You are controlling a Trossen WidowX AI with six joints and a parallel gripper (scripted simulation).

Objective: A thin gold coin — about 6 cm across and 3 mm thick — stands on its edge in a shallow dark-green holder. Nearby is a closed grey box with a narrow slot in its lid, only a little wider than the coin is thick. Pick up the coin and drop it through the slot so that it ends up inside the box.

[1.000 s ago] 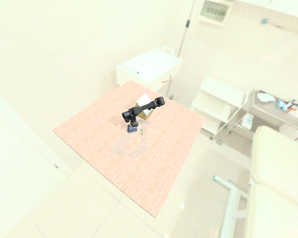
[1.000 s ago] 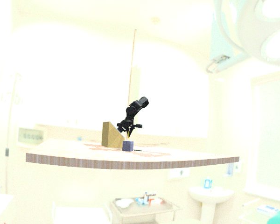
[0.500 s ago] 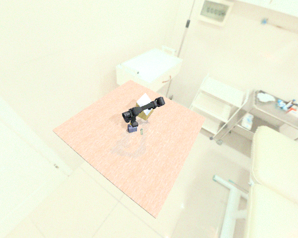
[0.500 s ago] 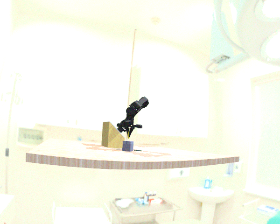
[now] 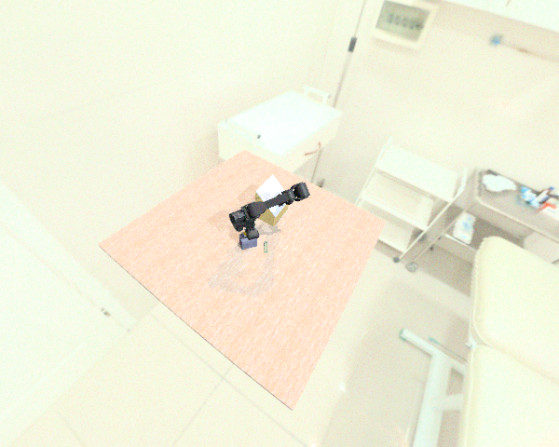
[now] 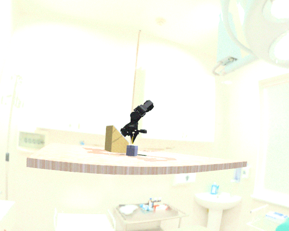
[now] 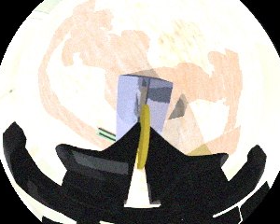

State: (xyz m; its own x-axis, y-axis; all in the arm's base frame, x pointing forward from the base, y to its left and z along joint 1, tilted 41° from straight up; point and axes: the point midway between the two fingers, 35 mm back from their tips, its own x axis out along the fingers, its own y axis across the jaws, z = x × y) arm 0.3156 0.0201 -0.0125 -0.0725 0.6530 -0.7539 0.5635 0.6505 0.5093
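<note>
Now: the coin 20 mm above my gripper tip.
</note>
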